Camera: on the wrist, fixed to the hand. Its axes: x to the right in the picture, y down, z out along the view.
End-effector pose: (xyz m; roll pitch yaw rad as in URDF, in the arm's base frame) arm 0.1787 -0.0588 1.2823 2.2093 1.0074 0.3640
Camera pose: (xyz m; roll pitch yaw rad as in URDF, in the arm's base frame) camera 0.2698 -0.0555 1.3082 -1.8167 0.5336 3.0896
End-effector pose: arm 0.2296 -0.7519 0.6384 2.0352 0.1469 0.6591
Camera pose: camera 0.2675 -0.7401 0.7245 -2.5142 1.3438 2.8714
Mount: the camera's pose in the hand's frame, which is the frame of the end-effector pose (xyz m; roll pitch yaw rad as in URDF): 0.0242 0.0872 -0.0282 -0.0311 -0.2831 -1.5610
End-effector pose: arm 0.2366 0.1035 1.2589 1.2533 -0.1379 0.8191
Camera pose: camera 0.2066 0.1505 1.3356 0.2253 0.9542 -0.5379
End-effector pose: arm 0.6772 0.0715 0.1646 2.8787 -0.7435 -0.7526
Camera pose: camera 0.6130 0.0263 0.2177 2.2886 0.3853 0.4211
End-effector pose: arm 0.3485 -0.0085 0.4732 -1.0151 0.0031 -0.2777
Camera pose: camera 0.3776 0.0061 0.3842 -0.0735 -1.2979 -1.8025
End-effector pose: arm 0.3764 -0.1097 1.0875 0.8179 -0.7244 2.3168
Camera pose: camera 0.3251 -0.1724 1.1367 0.7738 0.3849 1.1271
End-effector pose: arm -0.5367 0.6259 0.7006 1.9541 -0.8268 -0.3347
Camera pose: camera -0.5869 0.6365 0.7803 1.6335 0.7300 -0.2001
